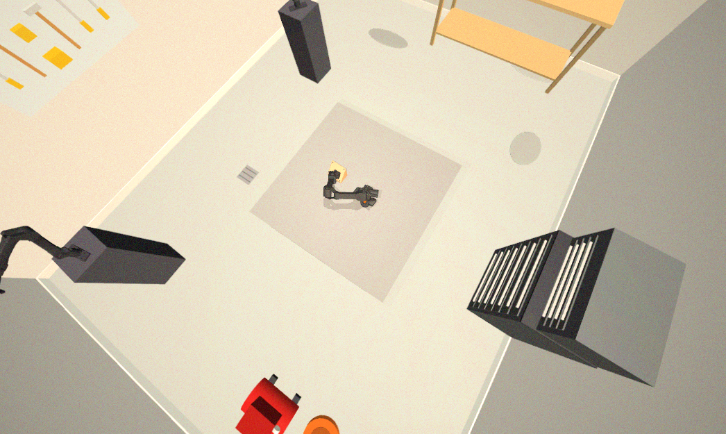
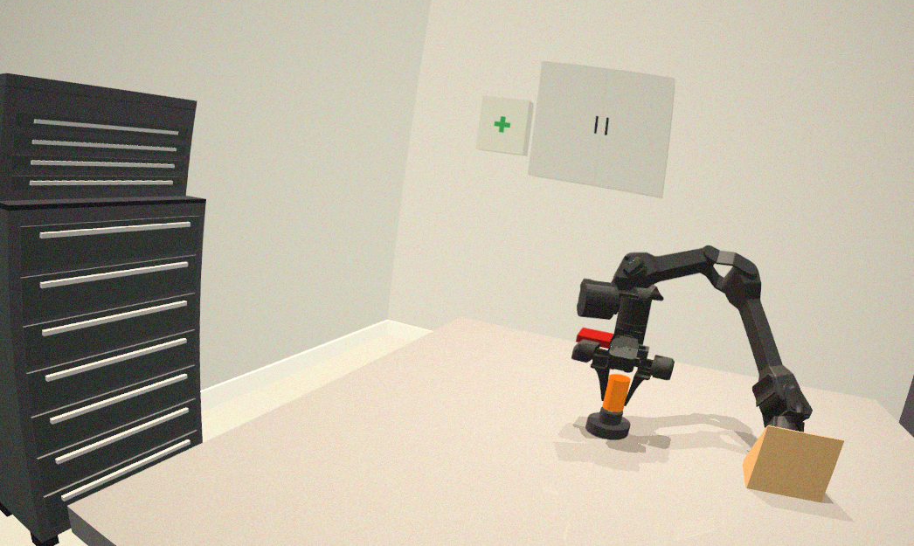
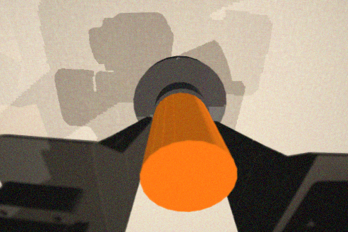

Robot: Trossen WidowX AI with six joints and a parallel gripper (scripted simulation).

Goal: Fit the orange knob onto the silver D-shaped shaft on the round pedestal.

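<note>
The dark round pedestal is 3 cm below my gripper tip. From my gripper tip the other things lie so: orange knob (3 cm above).
</note>
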